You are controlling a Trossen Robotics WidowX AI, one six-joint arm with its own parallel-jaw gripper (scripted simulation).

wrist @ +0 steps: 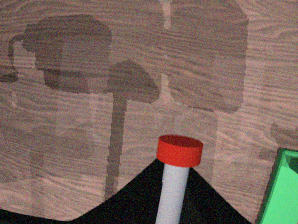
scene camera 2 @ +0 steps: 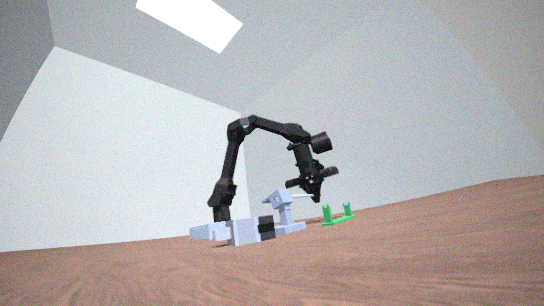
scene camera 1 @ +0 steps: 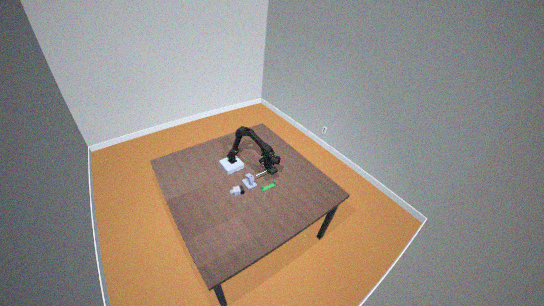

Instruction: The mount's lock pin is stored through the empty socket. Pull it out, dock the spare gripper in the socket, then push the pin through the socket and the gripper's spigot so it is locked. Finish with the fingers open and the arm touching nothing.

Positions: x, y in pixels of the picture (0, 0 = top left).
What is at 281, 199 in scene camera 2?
A grey mount.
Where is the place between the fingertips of my gripper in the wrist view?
170, 168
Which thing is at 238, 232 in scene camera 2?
A spare gripper.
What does my gripper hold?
A lock pin.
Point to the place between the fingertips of my gripper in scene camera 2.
317, 202
